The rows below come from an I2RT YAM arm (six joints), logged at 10 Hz.
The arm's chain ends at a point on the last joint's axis. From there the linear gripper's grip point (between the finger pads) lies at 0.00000 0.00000 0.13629 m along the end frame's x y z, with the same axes.
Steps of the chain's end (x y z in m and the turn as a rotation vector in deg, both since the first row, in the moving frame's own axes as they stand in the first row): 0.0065, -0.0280, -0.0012, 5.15, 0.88, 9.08; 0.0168, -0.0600, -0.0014, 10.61, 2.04, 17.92; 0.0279, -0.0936, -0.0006, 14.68, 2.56, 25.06; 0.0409, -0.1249, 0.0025, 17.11, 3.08, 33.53; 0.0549, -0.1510, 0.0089, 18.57, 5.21, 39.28
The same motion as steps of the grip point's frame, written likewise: 0.0095, -0.0400, -0.0018, 5.15, 0.88, 9.08; 0.0254, -0.0839, -0.0038, 10.61, 2.04, 17.92; 0.0412, -0.1257, -0.0051, 14.68, 2.56, 25.06; 0.0592, -0.1606, -0.0035, 17.11, 3.08, 33.53; 0.0805, -0.1870, 0.0015, 18.57, 5.21, 39.28
